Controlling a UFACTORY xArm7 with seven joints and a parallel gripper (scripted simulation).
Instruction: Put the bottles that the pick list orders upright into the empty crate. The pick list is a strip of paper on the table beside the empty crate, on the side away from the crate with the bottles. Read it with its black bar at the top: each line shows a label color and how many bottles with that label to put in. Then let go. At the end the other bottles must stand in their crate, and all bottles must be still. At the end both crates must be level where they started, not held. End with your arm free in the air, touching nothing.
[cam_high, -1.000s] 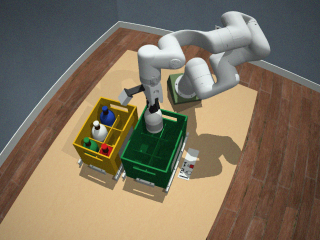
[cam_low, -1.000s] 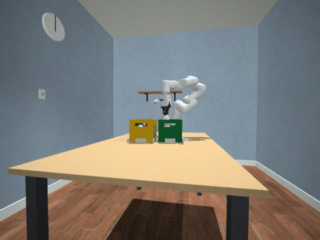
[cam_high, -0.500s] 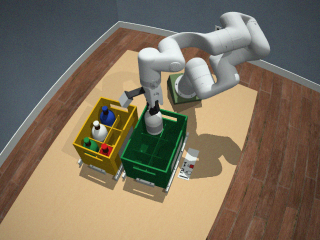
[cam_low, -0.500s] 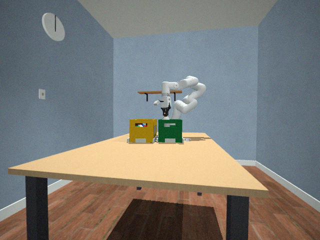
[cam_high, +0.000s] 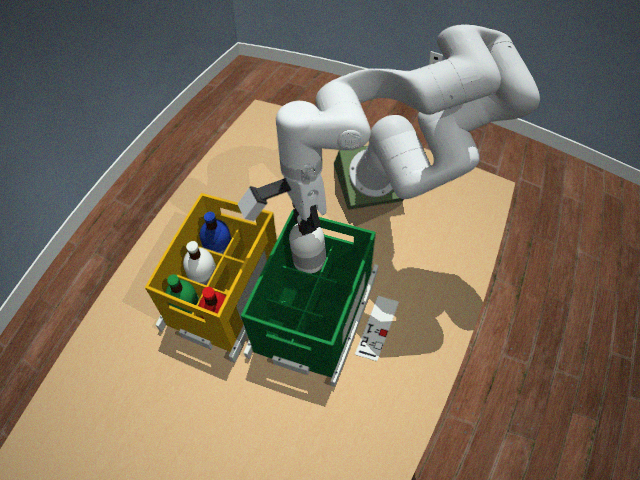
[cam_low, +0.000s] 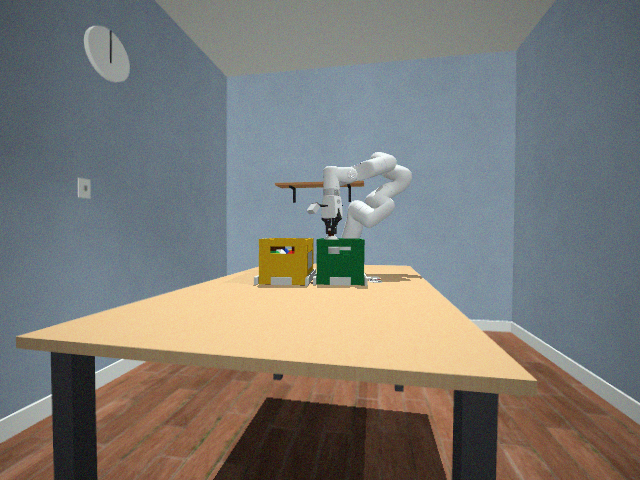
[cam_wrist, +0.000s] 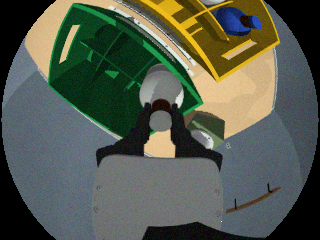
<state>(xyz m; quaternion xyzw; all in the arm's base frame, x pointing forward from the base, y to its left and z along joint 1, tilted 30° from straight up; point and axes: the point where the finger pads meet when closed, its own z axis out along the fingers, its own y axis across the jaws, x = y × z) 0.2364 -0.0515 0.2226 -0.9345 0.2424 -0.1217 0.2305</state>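
My gripper is now 160 mm short of the yellow crate, 130 mm to the left of it and 130 mm above it. Also, from my hand: red-labelled bottle (230 mm ahead, 130 mm below, 60 mm to the right); green crate (130 mm below, 70 mm to the left, 70 mm ahead); blue bottle (200 mm to the right, 130 mm below, 100 mm ahead).
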